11 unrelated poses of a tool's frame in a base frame.
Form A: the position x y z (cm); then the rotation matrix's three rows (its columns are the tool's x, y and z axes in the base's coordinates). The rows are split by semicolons.
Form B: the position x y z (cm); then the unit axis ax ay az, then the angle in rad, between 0 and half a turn. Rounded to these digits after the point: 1 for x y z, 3 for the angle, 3 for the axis.
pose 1, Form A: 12.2 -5.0 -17.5; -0.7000 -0.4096 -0.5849; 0.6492 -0.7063 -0.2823; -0.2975 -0.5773 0.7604
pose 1, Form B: 12.2 -5.0 -17.5 -0.260 -0.253 0.932 2.537
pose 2, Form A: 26.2 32.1 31.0; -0.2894 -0.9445 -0.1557; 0.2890 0.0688 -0.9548; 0.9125 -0.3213 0.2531
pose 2, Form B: 26.2 32.1 31.0 0.362 -0.610 0.705 2.076
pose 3, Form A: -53.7 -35.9 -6.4; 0.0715 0.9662 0.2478; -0.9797 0.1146 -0.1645; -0.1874 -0.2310 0.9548
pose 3, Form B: -53.7 -35.9 -6.4 -0.033 0.218 -0.975 1.500
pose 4, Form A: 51.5 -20.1 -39.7; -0.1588 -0.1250 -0.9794; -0.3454 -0.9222 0.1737; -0.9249 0.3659 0.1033
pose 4, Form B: 51.5 -20.1 -39.7 0.646 -0.183 -0.741 2.992
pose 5, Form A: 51.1 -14.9 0.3; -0.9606 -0.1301 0.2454; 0.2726 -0.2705 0.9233; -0.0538 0.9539 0.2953
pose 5, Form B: 51.1 -14.9 0.3 0.061 0.595 0.801 2.888
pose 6, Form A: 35.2 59.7 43.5; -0.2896 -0.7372 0.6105; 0.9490 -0.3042 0.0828; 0.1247 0.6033 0.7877
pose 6, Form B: 35.2 59.7 43.5 0.284 0.265 0.921 1.986
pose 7, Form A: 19.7 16.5 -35.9; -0.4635 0.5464 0.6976; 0.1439 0.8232 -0.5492; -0.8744 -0.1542 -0.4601
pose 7, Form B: 19.7 16.5 -35.9 0.237 0.941 -0.241 2.153
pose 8, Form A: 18.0 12.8 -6.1; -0.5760 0.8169 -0.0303; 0.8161 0.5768 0.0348; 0.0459 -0.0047 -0.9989
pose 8, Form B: 18.0 12.8 -6.1 -0.460 -0.888 -0.008 3.099
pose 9, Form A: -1.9 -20.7 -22.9; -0.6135 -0.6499 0.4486; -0.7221 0.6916 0.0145; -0.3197 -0.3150 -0.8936
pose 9, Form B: -1.9 -20.7 -22.9 -0.393 0.916 -0.086 2.709
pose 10, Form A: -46.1 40.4 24.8; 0.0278 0.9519 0.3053; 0.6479 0.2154 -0.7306; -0.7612 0.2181 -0.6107
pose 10, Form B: -46.1 40.4 24.8 0.650 0.731 -0.208 2.324
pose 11, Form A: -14.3 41.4 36.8; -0.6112 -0.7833 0.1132; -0.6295 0.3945 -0.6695; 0.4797 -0.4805 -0.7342
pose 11, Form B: -14.3 41.4 36.8 0.429 -0.833 0.349 2.920
